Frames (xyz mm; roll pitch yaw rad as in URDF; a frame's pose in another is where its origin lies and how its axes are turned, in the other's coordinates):
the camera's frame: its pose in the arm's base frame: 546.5 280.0 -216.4 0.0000 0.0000 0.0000
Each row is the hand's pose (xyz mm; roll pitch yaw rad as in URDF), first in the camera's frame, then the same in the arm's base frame.
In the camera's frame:
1: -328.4 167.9 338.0 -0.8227 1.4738 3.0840
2: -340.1 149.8 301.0 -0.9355 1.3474 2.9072
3: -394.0 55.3 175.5 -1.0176 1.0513 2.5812
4: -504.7 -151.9 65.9 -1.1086 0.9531 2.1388
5: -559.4 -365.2 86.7 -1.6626 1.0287 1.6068
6: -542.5 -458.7 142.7 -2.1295 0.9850 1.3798
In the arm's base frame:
1: 218.1 447.9 121.6 -0.8227 1.4738 3.0840
2: 206.4 429.8 84.6 -0.9355 1.3474 2.9072
3: 152.5 335.3 -40.9 -1.0176 1.0513 2.5812
4: 41.8 128.1 -150.5 -1.1086 0.9531 2.1388
5: -12.9 -85.2 -129.7 -1.6626 1.0287 1.6068
6: 4.0 -178.7 -73.7 -2.1295 0.9850 1.3798

